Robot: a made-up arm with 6 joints. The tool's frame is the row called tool. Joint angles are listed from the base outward.
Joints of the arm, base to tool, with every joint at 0 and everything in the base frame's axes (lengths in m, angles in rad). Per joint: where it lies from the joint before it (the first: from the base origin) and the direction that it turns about. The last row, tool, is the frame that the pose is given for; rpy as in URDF.
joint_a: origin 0 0 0.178 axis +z
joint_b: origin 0 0 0 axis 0 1 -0.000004
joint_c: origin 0.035 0 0.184 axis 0 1 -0.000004
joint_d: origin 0.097 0 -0.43 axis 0 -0.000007 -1
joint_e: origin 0 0 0 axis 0 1 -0.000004
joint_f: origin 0.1 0 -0.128 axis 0 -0.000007 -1
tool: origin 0 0 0 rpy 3.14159 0 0
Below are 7 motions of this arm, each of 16 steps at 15 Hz.
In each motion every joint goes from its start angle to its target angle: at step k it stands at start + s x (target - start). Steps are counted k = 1, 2, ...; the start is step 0. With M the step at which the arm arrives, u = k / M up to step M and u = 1 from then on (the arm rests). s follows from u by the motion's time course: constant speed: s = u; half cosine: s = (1 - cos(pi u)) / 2; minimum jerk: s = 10 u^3 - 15 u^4 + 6 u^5.
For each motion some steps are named. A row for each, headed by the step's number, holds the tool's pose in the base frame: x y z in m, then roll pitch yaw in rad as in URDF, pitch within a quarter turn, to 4 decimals.
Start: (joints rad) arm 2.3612 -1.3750 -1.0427 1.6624 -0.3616 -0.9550
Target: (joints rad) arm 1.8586 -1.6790 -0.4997 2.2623 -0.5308 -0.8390
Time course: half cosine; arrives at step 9
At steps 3, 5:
3: 0.0250 0.1921 0.6393 -0.9139 -0.2912 -0.0430
5: 0.0333 0.2168 0.5669 -1.1125 -0.1660 -0.0487

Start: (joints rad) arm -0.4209 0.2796 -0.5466 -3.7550 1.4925 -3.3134
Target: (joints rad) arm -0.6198 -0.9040 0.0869 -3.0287 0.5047 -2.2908
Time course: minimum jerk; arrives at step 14
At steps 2, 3, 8, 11, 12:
2: 0.4061 -0.1118 -0.1203 1.1589 -1.2397 2.1359
3: 0.4041 -0.1218 -0.1132 1.1623 -1.2856 2.0898
8: 0.3390 -0.2003 -0.0484 -1.8145 -1.1748 -1.7738
11: 0.2993 -0.2063 -0.0343 -1.8655 -0.7242 -2.0130
12: 0.2942 -0.2054 -0.0331 -1.8747 -0.6499 -2.0482

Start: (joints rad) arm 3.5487 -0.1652 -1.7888 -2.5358 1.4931 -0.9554
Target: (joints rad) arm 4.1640 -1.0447 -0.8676 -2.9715 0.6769 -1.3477
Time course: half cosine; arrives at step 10
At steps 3, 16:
3: -0.3889 -0.1727 0.7382 0.4001 0.3202 2.8658
16: -0.2002 -0.3270 0.5925 -0.5052 0.2727 2.8481

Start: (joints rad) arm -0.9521 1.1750 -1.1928 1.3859 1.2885 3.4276
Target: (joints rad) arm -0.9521 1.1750 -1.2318 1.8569 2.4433 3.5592
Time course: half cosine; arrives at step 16
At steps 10, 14, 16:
10: 0.3169 -0.1709 -0.2314 -0.5080 -0.9637 -2.0425
14: 0.3258 -0.1913 -0.1783 -0.2837 -0.6813 -2.2980
16: 0.3256 -0.1946 -0.1709 -0.2593 -0.6405 -2.3248

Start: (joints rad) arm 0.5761 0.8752 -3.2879 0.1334 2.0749 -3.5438
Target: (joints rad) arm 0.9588 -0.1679 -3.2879 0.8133 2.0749 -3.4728
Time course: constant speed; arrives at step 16
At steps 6, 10, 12, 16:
6: 0.1977 0.2540 0.7375 -2.9613 0.7434 -1.6573
10: 0.0402 0.1666 0.8011 -2.6971 0.9314 -1.2076
12: -0.0349 0.1073 0.8147 -2.4946 0.9793 -0.9134
16: -0.1669 -0.0350 0.8028 -2.0577 0.9466 -0.2951

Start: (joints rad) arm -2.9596 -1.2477 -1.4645 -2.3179 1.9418 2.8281
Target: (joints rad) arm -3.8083 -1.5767 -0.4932 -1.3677 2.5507 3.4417
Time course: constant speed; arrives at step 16
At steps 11, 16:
11: 0.0063 0.1716 0.5802 -2.0957 0.6234 -1.4235
16: 0.0012 0.1914 0.4513 -2.1337 0.3774 -1.7864

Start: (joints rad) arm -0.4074 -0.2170 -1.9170 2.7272 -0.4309 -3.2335
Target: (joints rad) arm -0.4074 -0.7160 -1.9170 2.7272 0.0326 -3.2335
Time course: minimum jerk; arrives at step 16
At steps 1, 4, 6, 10, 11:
1: 0.3805 -0.2275 0.6055 1.2019 -1.0992 1.3242
4: 0.3640 -0.2187 0.6338 1.0142 -1.0656 1.5057
6: 0.3318 -0.2018 0.6800 0.7593 -0.9765 1.7491
10: 0.2234 -0.1454 0.7856 0.3823 -0.6427 2.0862
11: 0.1962 -0.1313 0.8041 0.3337 -0.5631 2.1242

